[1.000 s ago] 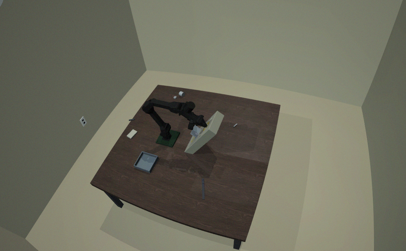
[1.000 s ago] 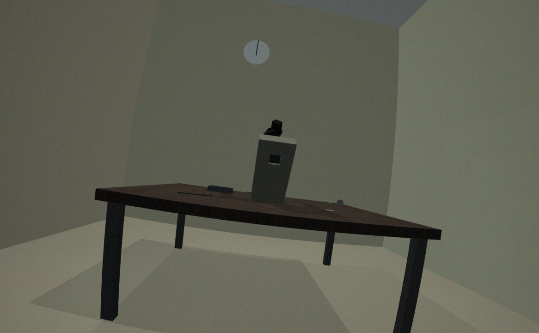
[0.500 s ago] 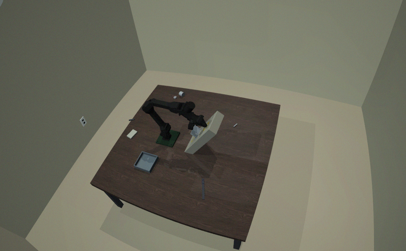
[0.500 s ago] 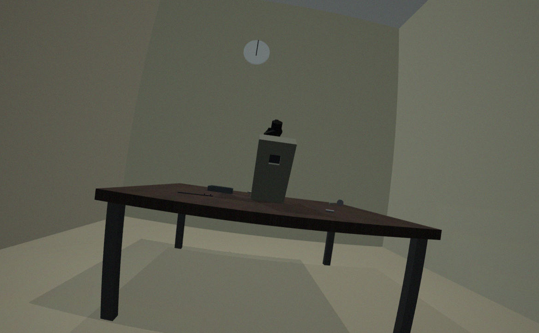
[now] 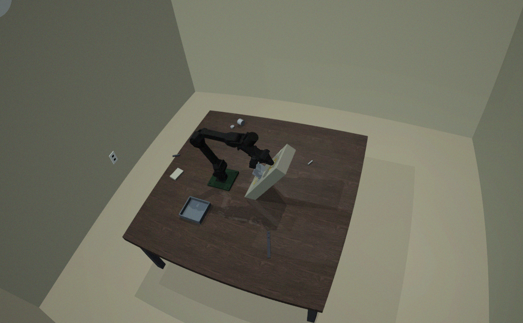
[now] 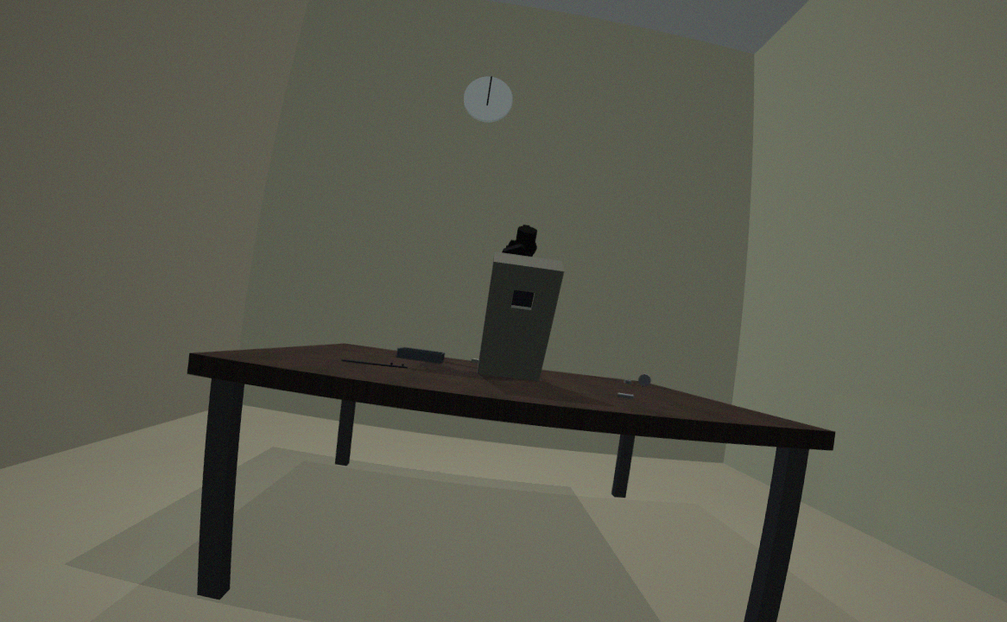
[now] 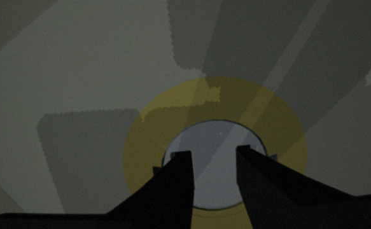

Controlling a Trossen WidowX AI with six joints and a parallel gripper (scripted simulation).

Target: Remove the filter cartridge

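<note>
Right now the filter cartridge is 1 cm below my gripper tip and 1 cm ahead of it. The rest, counted from my gripper tip: tray (43 cm behind, 28 cm to the right, 23 cm below); short pin (28 cm to the left, 24 cm below, 13 cm ahead); beige service panel (8 cm below, 4 cm behind).
</note>
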